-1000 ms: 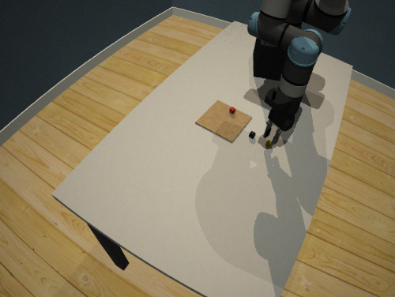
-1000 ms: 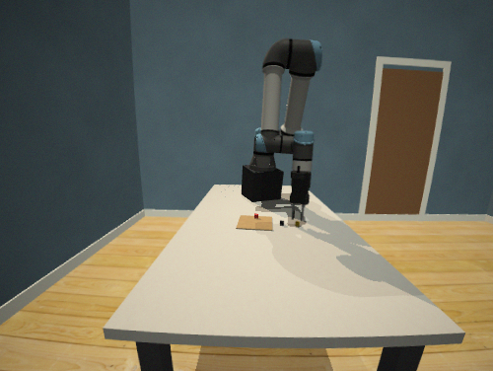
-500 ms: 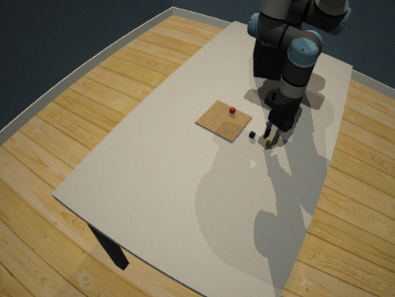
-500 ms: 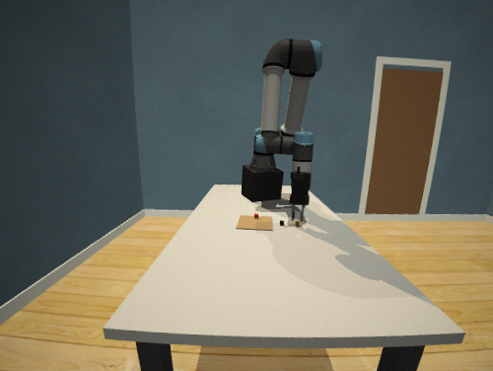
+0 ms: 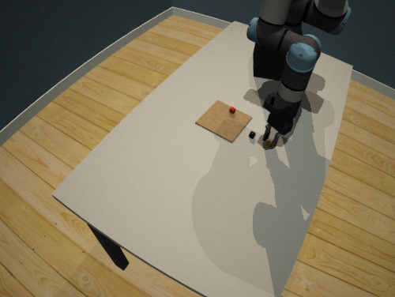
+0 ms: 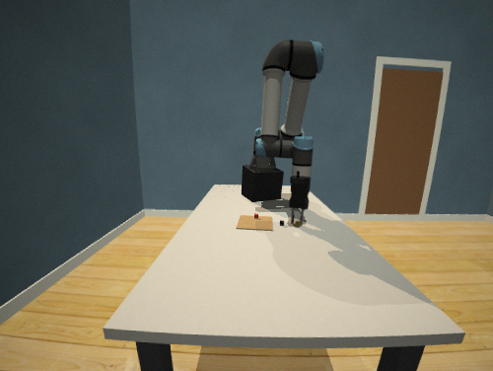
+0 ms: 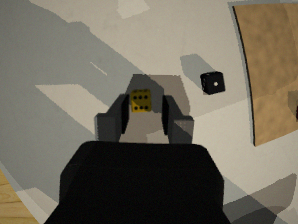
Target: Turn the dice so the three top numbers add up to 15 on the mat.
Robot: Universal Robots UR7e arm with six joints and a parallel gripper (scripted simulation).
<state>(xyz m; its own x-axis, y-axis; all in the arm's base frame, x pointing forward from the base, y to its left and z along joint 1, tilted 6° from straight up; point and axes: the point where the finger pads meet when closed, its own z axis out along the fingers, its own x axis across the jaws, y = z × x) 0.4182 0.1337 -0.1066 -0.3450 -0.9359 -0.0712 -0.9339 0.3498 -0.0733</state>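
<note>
Now: the yellow die 10 mm below my hand and 10 mm ahead of it. Also, from my hand: black die 60 mm to the right, 10 mm below; red die 160 mm to the right, 60 mm behind, 10 mm below; brown mat 170 mm to the right, 20 mm below, 10 mm behind.
</note>
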